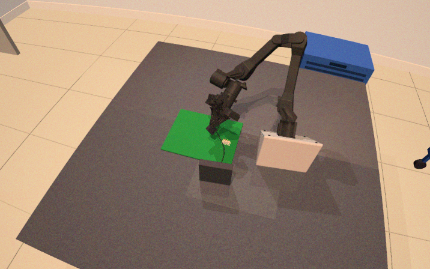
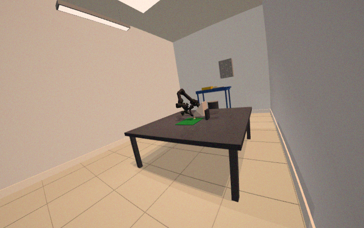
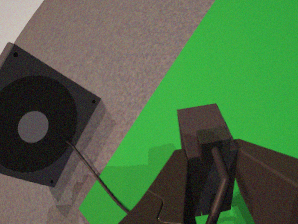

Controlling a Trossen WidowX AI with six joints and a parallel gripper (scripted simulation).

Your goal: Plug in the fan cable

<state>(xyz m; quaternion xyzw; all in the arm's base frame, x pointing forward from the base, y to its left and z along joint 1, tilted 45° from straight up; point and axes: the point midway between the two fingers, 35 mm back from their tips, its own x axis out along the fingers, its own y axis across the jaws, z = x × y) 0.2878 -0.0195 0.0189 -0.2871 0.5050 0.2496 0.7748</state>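
My gripper tip is 40 mm short of the green board, 10 mm to the left of it and 100 mm above it. The rest, counted from my gripper tip: black plug (10 mm below); then dark grey fan block (60 mm behind, 180 mm to the left, 30 mm below).
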